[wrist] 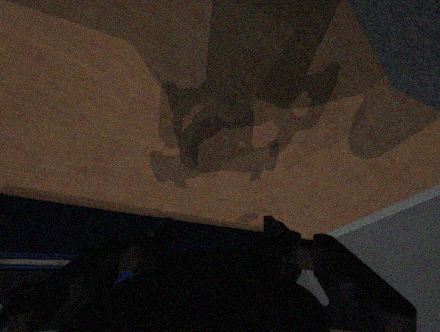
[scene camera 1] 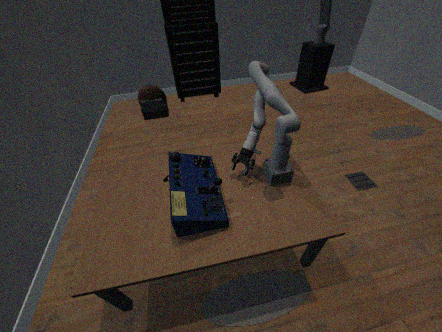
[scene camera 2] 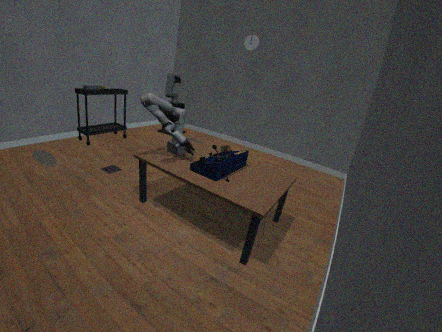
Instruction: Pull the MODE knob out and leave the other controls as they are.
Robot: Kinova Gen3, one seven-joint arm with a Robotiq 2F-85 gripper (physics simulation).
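My gripper [wrist: 217,226] is open and holds nothing. There is a blue control panel here too, which I see at [scene camera 1: 188,185] in one look and, from the wrist view, find the panel [wrist: 48,235] as well.
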